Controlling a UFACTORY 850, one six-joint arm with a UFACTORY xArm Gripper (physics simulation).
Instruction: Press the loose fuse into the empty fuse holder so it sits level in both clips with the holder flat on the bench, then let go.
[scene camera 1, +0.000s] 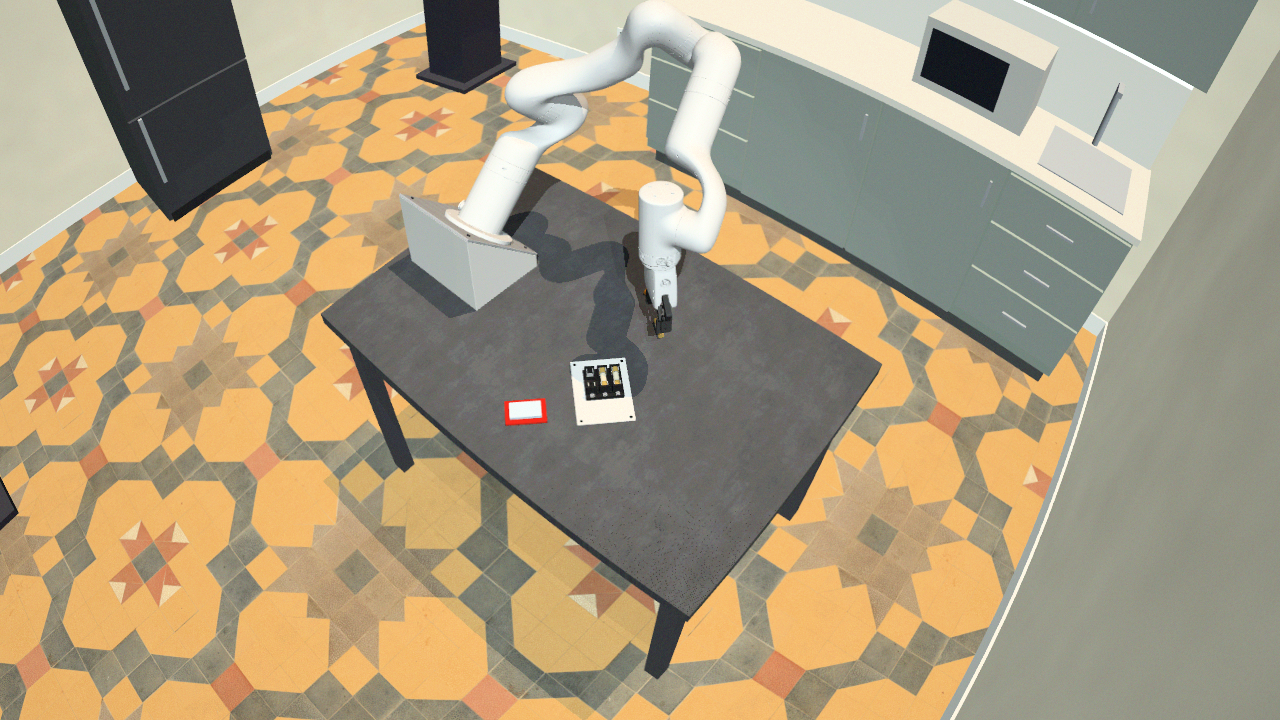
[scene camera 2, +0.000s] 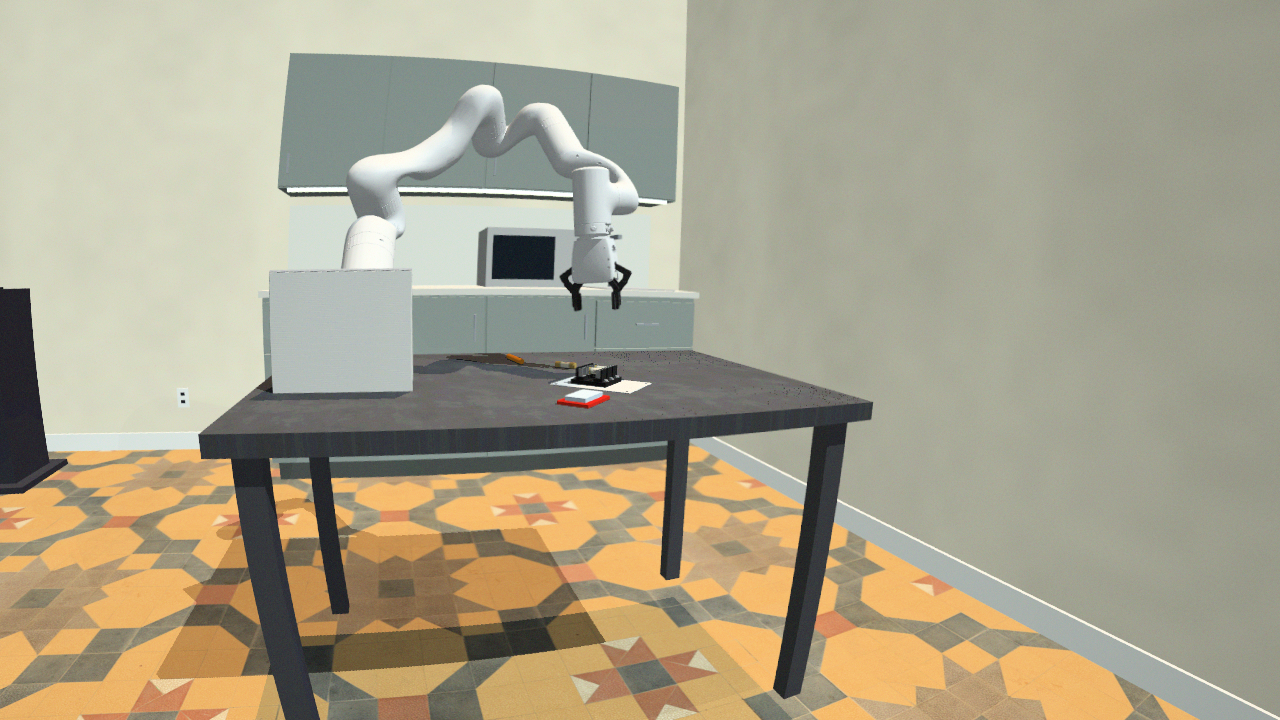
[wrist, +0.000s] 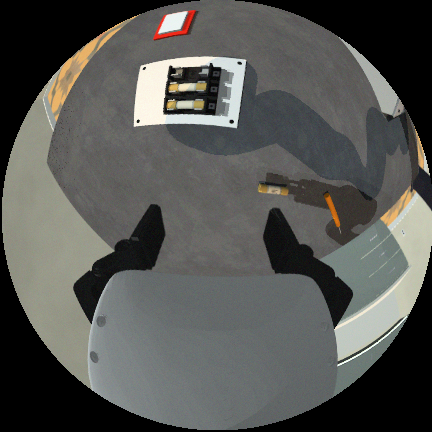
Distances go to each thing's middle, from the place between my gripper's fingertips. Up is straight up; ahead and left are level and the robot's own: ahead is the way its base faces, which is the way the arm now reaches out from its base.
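Here is my hand, 14 cm above the red-framed white card (scene camera 1: 520, 412), and it is also 14 cm past the card and 29 cm to the left of it.
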